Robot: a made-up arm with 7 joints.
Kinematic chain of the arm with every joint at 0, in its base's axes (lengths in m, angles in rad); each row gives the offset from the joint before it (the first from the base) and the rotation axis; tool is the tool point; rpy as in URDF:
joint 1: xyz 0 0 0.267 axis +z
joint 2: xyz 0 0 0 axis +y
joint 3: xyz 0 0 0.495 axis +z
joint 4: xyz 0.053 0 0 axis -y
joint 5: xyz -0.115 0 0.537 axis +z
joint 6: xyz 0 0 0 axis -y
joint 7: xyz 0.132 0 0 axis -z
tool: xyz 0 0 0 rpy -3.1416 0 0
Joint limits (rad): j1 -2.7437..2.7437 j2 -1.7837..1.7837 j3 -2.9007..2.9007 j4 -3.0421..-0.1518 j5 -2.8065..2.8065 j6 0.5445..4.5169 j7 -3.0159..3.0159
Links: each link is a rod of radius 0.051 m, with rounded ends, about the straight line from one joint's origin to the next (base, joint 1, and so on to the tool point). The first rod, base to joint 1, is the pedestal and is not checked.
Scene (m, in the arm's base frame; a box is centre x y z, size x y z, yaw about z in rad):
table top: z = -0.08
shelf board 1: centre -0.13 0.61 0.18 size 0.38 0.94 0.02 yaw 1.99
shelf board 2: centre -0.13 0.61 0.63 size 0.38 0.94 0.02 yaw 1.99
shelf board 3: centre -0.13 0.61 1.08 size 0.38 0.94 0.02 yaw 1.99
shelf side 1: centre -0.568 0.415 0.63 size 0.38 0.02 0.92 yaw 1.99
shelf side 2: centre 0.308 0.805 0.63 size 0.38 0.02 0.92 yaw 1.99
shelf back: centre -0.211 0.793 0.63 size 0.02 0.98 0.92 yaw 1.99
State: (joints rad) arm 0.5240 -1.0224 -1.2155 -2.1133 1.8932 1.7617 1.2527
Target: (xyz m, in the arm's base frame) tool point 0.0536 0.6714 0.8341
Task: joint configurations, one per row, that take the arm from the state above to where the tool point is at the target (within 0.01 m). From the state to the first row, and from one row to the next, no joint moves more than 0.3 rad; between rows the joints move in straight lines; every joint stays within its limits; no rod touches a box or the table.
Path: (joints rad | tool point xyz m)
1: 0.7864 -0.7945 -0.9321 -2.0228 1.8936 1.7053 1.2527 | 0.4540 -0.3566 0.7672
2: 1.0489 -0.5666 -0.6488 -1.9324 1.8940 1.6488 1.2527 | 0.5238 0.0251 0.8771
3: 1.3113 -0.3387 -0.3654 -1.8419 1.8944 1.5924 1.2527 | 0.3819 0.4149 0.8942
4: 1.5738 -0.1109 -0.0820 -1.7515 1.8949 1.5360 1.2527 | 0.0536 0.6714 0.8341

